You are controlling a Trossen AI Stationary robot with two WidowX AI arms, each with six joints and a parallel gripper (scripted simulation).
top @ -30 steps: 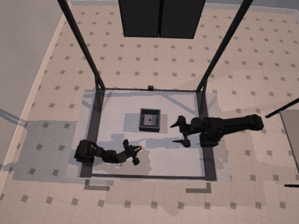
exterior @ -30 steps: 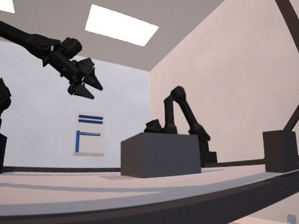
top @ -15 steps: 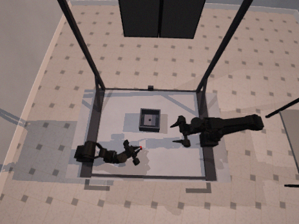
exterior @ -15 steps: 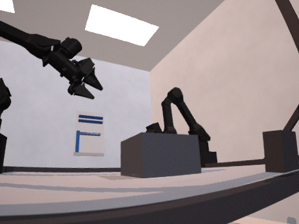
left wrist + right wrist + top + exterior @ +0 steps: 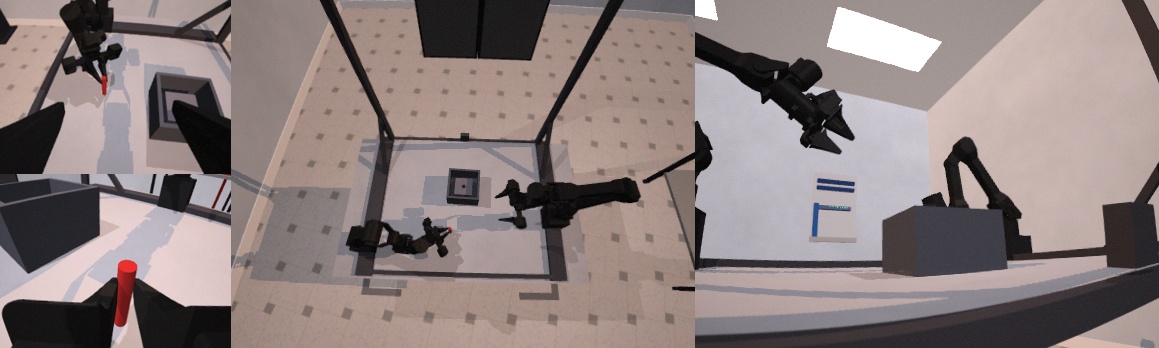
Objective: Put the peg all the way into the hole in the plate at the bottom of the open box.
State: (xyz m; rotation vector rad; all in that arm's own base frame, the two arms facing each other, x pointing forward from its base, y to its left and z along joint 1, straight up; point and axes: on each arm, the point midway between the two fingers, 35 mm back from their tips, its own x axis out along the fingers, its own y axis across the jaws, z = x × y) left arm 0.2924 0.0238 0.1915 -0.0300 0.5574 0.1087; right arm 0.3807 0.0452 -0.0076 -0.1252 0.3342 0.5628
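Right now the red peg is 3 cm to the left of my right hand, 3 cm below it and 1 cm behind it. Also, from my right hand: box 22 cm behind, 12 cm to the left, 5 cm below; then grey plate 22 cm behind, 12 cm to the left, 3 cm below.
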